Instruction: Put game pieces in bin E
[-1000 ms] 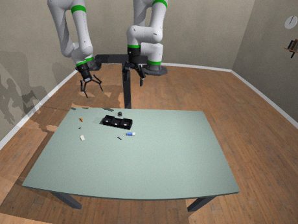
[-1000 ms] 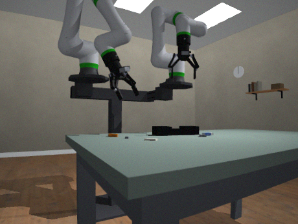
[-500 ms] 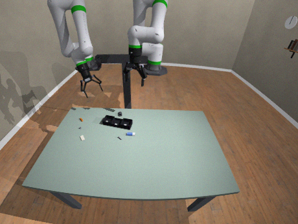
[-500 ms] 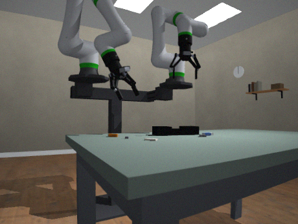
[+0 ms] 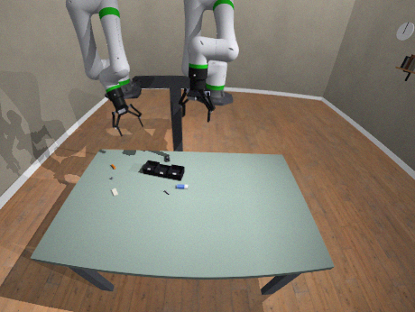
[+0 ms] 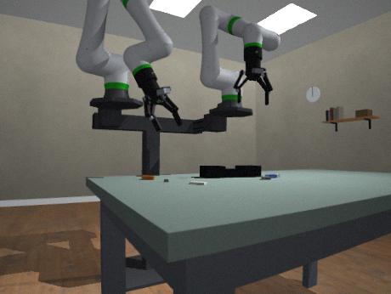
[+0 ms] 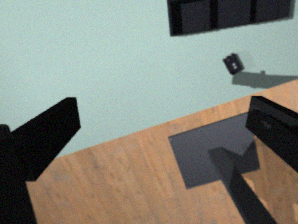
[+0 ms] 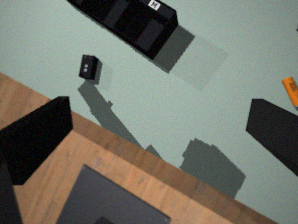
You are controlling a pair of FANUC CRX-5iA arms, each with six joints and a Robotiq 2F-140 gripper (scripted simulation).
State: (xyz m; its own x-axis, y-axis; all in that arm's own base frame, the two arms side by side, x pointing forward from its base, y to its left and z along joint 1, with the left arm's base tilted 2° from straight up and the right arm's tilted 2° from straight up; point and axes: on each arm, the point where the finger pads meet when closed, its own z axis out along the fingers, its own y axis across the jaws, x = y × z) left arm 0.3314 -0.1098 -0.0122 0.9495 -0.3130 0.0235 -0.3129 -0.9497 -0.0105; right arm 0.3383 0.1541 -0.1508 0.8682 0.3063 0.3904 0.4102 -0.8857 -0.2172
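Note:
The joined black bins is 24 cm to the left of my right hand, 20 cm below it and 13 cm ahead of it. Also, from my right hand: grey hex nut: 24 cm ahead, 22 cm below, 8 cm to the right; orange piece: 21 cm below, 14 cm ahead, 12 cm to the right; black 9v battery: 23 cm to the left, 21 cm below.

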